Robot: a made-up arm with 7 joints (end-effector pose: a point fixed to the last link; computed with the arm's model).
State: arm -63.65 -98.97 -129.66 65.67 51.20 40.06 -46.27
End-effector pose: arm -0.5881 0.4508 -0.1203 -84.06 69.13 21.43
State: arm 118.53 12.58 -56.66 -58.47 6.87 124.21 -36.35
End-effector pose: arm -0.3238 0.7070 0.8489 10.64 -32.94 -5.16
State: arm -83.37 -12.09 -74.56 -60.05 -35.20 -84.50 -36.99
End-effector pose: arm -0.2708 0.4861 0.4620 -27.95 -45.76 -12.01
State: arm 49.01 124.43 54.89 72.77 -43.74 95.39 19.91
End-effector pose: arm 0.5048 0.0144 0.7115 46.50 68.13 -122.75
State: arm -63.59 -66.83 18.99 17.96 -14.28 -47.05 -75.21
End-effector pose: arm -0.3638 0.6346 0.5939 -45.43 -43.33 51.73
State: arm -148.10 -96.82 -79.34 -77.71 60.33 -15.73 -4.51
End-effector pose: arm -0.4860 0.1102 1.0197 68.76 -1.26 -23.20
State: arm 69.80 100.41 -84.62 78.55 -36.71 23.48 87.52
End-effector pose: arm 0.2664 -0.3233 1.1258 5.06 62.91 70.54
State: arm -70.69 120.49 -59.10 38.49 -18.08 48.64 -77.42
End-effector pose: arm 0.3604 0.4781 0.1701 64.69 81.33 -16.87
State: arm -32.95 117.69 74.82 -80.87 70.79 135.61 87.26
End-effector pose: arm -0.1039 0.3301 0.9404 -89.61 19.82 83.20
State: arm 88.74 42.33 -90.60 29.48 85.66 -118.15 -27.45
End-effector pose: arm -0.0473 0.5649 0.6044 -71.40 12.72 -25.11
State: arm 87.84 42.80 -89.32 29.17 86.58 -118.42 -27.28
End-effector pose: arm -0.0522 0.5658 0.6144 -69.99 14.32 -23.05
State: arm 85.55 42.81 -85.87 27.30 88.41 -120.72 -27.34
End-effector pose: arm -0.0818 0.5618 0.6220 -68.96 19.42 -15.55
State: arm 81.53 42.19 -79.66 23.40 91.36 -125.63 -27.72
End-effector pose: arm -0.1462 0.5462 0.6392 -67.84 27.89 -0.42
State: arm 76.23 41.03 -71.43 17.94 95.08 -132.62 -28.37
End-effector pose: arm -0.2333 0.5046 0.6860 -65.64 36.75 21.41
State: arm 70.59 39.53 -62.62 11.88 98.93 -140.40 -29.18
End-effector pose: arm -0.3075 0.4261 0.7610 -61.92 42.79 46.33
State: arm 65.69 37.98 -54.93 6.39 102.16 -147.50 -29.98
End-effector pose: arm -0.3413 0.3267 0.8337 -57.56 44.93 69.07
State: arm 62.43 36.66 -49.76 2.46 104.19 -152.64 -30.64
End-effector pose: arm -0.3436 0.2449 0.8780 -54.37 44.66 85.04
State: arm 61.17 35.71 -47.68 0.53 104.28 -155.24 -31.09
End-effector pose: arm -0.3426 0.2067 0.8908 -54.37 44.39 92.22
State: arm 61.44 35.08 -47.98 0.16 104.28 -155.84 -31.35
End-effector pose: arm -0.3476 0.2041 0.8887 -55.68 44.56 92.94
